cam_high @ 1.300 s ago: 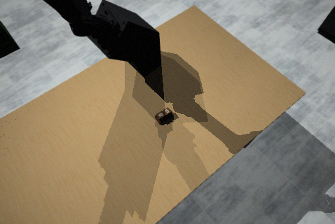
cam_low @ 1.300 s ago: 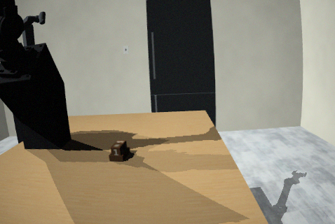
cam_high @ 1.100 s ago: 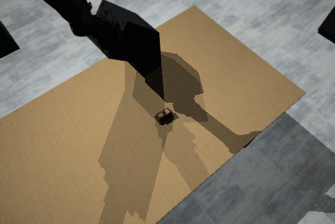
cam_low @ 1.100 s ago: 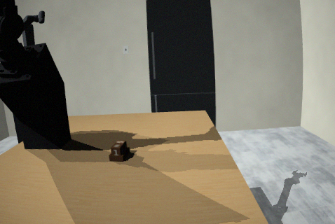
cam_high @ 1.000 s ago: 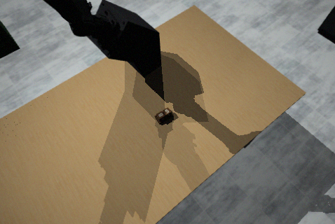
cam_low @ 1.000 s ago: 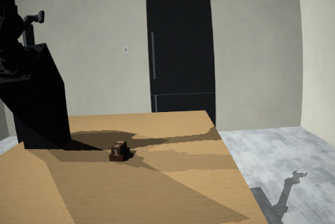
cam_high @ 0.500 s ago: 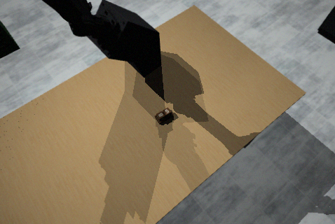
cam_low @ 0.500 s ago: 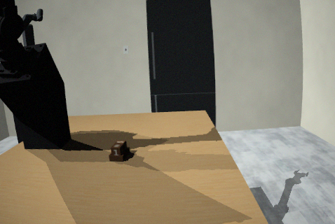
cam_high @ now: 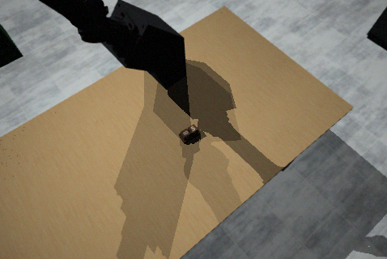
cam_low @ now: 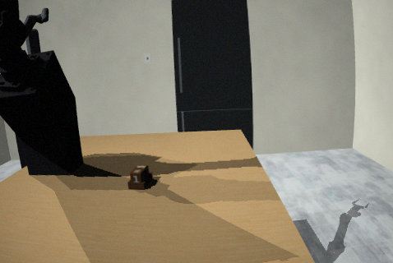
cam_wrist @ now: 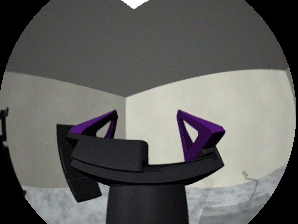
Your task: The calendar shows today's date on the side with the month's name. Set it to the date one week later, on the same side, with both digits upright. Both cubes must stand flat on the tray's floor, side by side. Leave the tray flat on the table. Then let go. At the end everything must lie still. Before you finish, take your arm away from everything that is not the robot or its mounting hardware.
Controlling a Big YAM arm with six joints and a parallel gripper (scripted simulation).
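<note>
My hand is 190 mm past the brown tray, 240 mm to the left of it and 970 mm above it.
</note>
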